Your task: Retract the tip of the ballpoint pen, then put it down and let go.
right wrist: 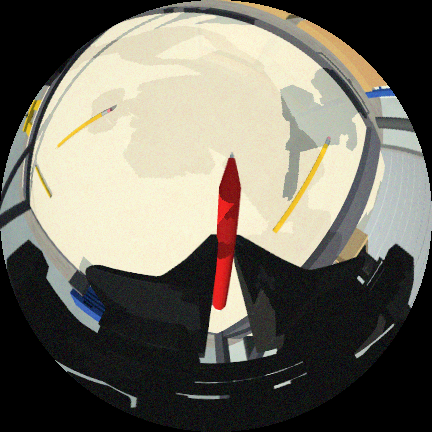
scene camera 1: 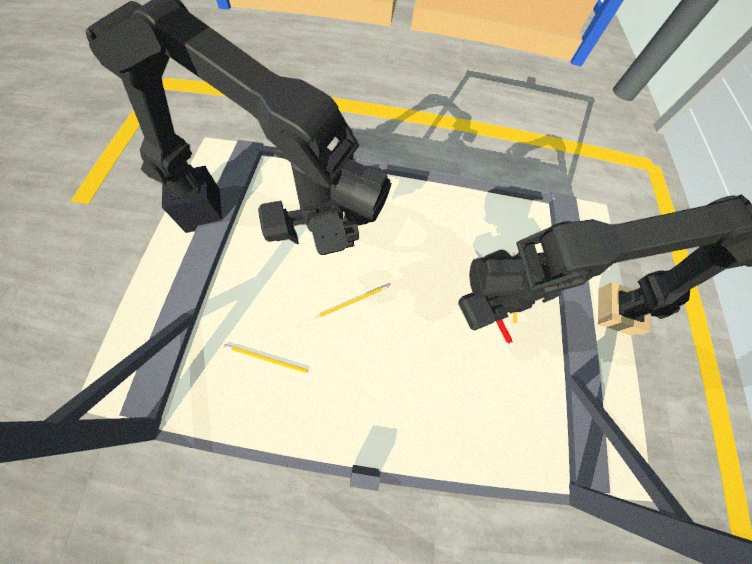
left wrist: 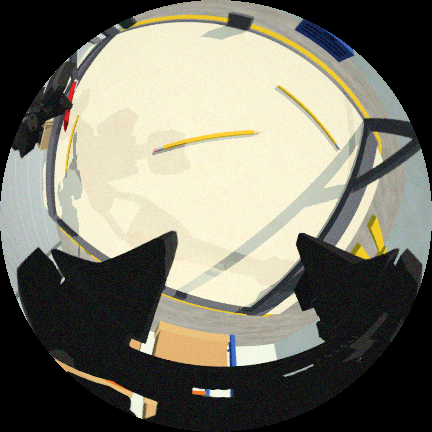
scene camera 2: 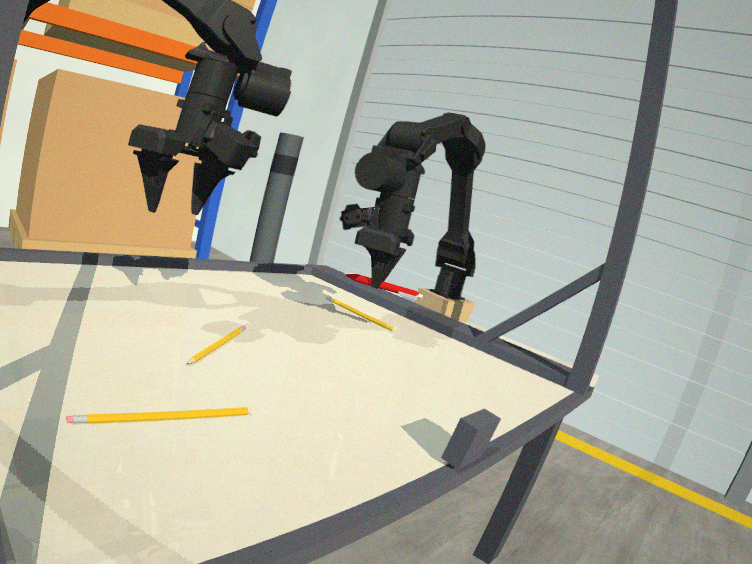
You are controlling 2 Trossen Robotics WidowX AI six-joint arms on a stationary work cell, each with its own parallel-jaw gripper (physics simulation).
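Pixels of known places: left gripper, between the fingertips: (left wrist: 240,238) (scene camera 2: 174,213); right gripper, between the fingertips: (right wrist: 224,240) (scene camera 1: 492,311) (left wrist: 69,107) (scene camera 2: 376,287); left arm's base, origin of its link: (scene camera 1: 184,185); right arm's base, origin of its link: (scene camera 1: 630,306) (scene camera 2: 447,295).
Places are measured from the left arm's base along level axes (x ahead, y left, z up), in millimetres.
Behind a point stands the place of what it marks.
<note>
The red ballpoint pen (scene camera 1: 504,332) @(x 579, y -500, z -8 mm) (scene camera 2: 399,288) @(x 577, y -490, z -9 mm) (left wrist: 66,120) @(x 570, y -417, z -11 mm) (right wrist: 226,250) @(x 579, y -451, z -6 mm) is held raised above the table, roughly level. A small grey tip shows at its pointed end in the right wrist view, and a pale piece shows at its other end in scene camera 2. My right gripper (scene camera 2: 377,285) @(x 579, y -450, z -19 mm) (right wrist: 224,240) @(x 579, y -450, z -19 mm) is shut on the pen's barrel near its middle. My left gripper (scene camera 2: 173,212) @(x 277, y -244, z 54 mm) (left wrist: 240,238) @(x 277, y -244, z 54 mm) is open and empty, high above the table and far from the pen. Its fingertips are hidden in scene camera 1.
Three yellow pencils lie on the table (scene camera 1: 425,388) @(x 415, y -556, z -107 mm) (scene camera 2: 340,485) @(x 133, y -582, z -106 mm): one near the middle (scene camera 1: 355,300) @(x 320, y -331, z -100 mm) (scene camera 2: 216,346) @(x 299, y -336, z -102 mm), one at the lower left of scene camera 1 (scene camera 1: 270,359) @(x 115, y -414, z -99 mm) (scene camera 2: 164,415) @(x 103, y -411, z -101 mm), one beside the right arm (scene camera 2: 362,314) (right wrist: 305,182). A dark frame edges the table.
</note>
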